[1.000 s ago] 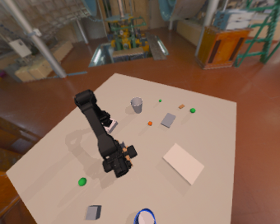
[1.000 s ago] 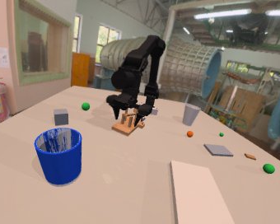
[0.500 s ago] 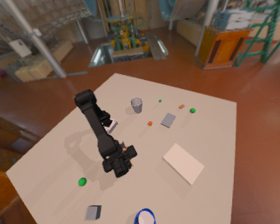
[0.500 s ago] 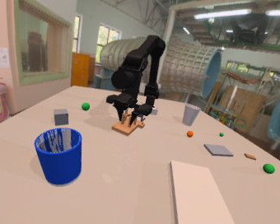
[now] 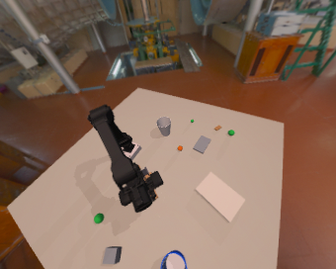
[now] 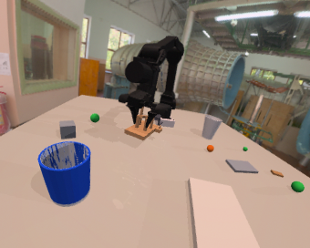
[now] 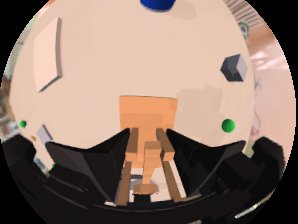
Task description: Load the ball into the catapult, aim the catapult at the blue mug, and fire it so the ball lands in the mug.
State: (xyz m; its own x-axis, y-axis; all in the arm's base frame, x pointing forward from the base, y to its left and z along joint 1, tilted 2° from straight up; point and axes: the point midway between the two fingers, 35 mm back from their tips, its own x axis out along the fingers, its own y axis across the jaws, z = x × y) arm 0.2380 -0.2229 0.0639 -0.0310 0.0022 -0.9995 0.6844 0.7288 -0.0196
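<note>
The orange ball lies 8 cm ahead of my gripper tip, 31 cm to the left of it and 6 cm below it. From my gripper tip the other things lie so: green ball (20 cm behind, 17 cm to the right, 6 cm below); grey cube (5 cm behind, 26 cm to the right, 5 cm below); wooden catapult (4 cm behind, 6 cm to the left, 2 cm above).
</note>
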